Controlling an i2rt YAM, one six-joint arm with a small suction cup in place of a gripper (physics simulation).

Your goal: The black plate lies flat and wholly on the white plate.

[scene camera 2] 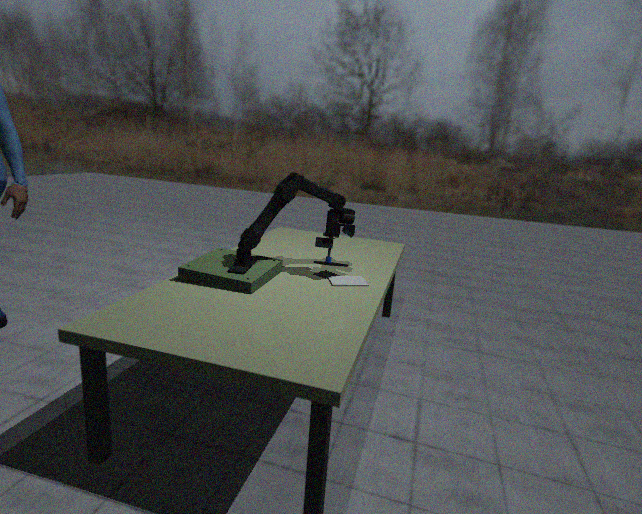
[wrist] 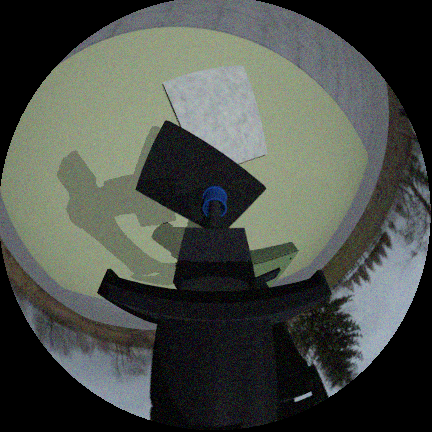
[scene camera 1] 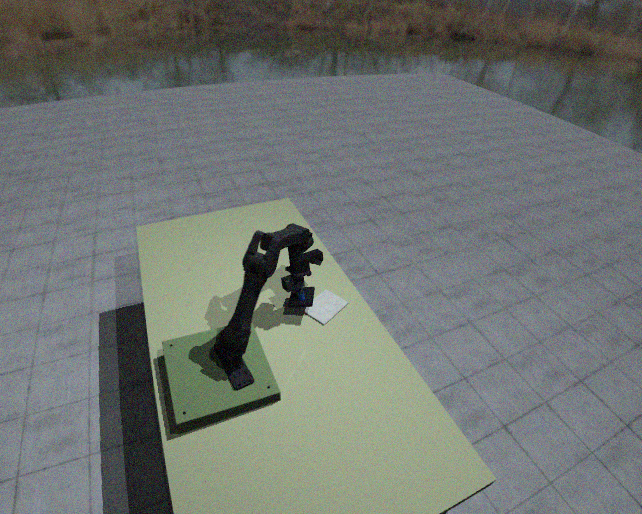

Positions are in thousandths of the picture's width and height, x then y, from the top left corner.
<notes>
My suction cup (wrist: 490,446) carries a black plate (wrist: 416,385), clear of everything else. A white plate (scene camera 1: 509,594) rests on the table.
The white plate shows as well in the wrist view (wrist: 503,242).
</notes>
